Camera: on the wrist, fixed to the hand. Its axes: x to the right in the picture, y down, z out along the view.
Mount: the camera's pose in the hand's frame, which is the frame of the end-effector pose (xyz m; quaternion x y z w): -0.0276 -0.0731 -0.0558 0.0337 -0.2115 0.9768 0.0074
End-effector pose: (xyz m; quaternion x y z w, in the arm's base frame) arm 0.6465 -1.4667 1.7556 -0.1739 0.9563 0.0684 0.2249
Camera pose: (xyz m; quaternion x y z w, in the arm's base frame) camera 0.6735 -1.5380 1.8139 0.9548 0.1317 0.2247 0.1430
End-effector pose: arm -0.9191 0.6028 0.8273 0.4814 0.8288 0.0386 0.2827
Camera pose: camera -0.9937 0.5528 0.8614 0.8308 -0.5226 0.1467 0.1234
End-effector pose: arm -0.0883 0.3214 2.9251 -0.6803 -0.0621 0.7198 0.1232
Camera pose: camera -0.0248 0.3801 2.9668 -0.0907 -0.6623 -0.2716 0.6924
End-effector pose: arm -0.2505 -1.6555 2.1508 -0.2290 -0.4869 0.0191 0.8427
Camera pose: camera -0.2327 -1.7484 2.1345 0.4448 -0.0425 -0.8881 0.1077
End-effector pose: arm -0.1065 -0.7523 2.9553 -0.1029 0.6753 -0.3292 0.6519
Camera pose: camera -0.1771 -0.7750 3.0163 0.6112 -0.0435 0.6333 0.4727
